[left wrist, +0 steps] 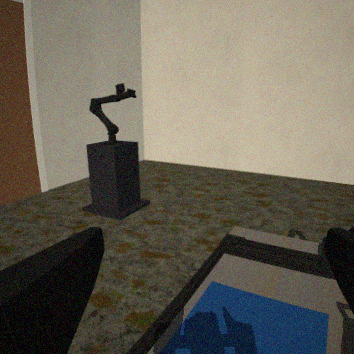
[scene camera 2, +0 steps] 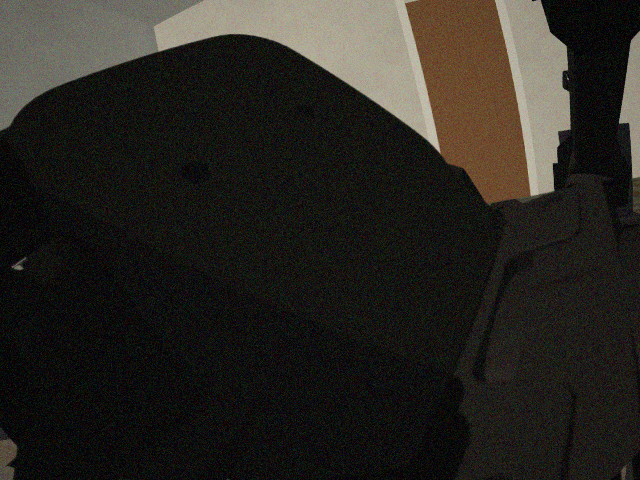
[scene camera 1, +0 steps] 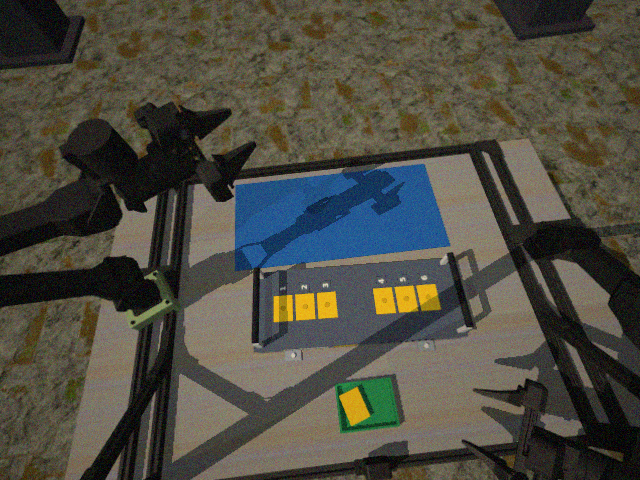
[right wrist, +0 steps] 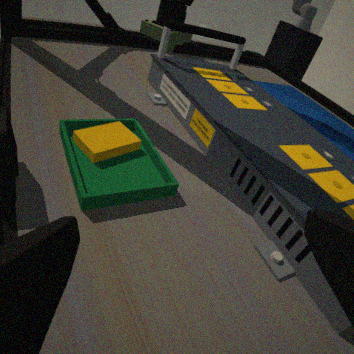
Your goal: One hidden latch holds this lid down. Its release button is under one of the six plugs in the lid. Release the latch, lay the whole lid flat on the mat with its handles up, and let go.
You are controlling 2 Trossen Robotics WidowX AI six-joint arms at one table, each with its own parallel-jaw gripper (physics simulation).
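Places are measured from the left arm's base along level axes (x ahead, y left, z up), in centimetres.
Pixels of known places: left gripper, fingertip midpoint: (left wrist: pixel 215 239) (scene camera 1: pixel 242 126); right gripper, fingertip midpoint: (scene camera 1: pixel 467 414) (right wrist: pixel 193 225); left arm's base, origin of the base link: (scene camera 1: pixel 144 297); right arm's base, origin of the base link: (scene camera 1: pixel 540 250).
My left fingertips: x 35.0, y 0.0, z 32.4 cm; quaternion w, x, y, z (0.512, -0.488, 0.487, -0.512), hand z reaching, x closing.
For each thing: its top centre in the pictures, then the offset to it from my left fingertips. "pt": a spot on its surface instead. Level surfaces: height alone.
- dark grey lid, surface spot: (right wrist: pixel 265 132) (scene camera 1: pixel 364 314) pt dx +5.0, dy -31.5, dz -32.8 cm
- black handle, surface spot: (right wrist: pixel 205 35) (scene camera 1: pixel 258 307) pt dx -13.7, dy -18.5, dz -27.8 cm
- blue mat, its level: dz -37.5 cm
- green tray, middle of its top: (right wrist: pixel 114 149) (scene camera 1: pixel 366 404) dx -5.3, dy -46.1, dz -36.0 cm
- loose yellow block, middle of its top: (right wrist: pixel 107 135) (scene camera 1: pixel 354 406) dx -7.5, dy -45.0, dz -36.0 cm
The dark grey lid (scene camera 1: pixel 356 304) (right wrist: pixel 265 132) lies on its box, with yellow plugs numbered 1 to 6 seated in it. A black handle (scene camera 1: pixel 255 304) (right wrist: pixel 205 35) stands at its left end and another handle (scene camera 1: pixel 460 291) at its right end. The blue mat (scene camera 1: pixel 268 206) (left wrist: pixel 300 320) lies behind the box. My left gripper (scene camera 1: pixel 242 127) (left wrist: pixel 215 239) is open and empty, high beyond the mat's far left corner. My right gripper (scene camera 1: pixel 469 415) (right wrist: pixel 193 225) is open and empty, in front of the box and right of the tray. In scene camera 2 my right arm hides the box.
A green tray (scene camera 1: pixel 385 397) (right wrist: pixel 130 195) stands in front of the box and holds a loose yellow block (scene camera 1: pixel 355 405) (right wrist: pixel 107 139). Small bolted tabs (scene camera 1: pixel 293 354) (right wrist: pixel 276 257) stick out at the box's front. Dark frame bars edge the table. A pale green bracket (scene camera 1: pixel 168 304) sits at the left.
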